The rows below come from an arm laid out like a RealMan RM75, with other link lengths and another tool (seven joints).
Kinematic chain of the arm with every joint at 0, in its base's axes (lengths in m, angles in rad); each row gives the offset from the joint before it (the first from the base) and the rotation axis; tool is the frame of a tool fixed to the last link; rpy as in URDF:
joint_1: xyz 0 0 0.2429 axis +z
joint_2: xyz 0 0 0 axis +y
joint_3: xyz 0 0 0.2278 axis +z
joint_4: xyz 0 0 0 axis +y
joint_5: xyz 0 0 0.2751 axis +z
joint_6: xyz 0 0 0 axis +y
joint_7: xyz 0 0 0.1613 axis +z
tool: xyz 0.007 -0.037 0.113 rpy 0.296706 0 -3.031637
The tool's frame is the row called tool.
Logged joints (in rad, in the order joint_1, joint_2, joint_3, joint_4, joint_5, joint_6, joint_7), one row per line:
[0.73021 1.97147 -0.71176 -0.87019 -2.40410 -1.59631 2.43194]
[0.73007 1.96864 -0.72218 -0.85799 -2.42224 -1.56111 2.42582]
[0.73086 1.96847 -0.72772 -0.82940 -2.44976 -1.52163 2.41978]
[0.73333 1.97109 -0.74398 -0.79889 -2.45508 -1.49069 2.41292]
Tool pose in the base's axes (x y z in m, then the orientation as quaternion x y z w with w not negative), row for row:
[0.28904 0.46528 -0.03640 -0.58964 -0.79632 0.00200 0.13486]
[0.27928 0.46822 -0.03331 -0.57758 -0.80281 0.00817 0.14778]
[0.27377 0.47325 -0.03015 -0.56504 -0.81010 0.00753 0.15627]
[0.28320 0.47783 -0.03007 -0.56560 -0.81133 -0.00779 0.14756]
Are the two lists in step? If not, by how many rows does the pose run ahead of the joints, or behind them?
The pose runs 2 rows behind the joints: the pose in row i belongs to the joints in row i - 2.
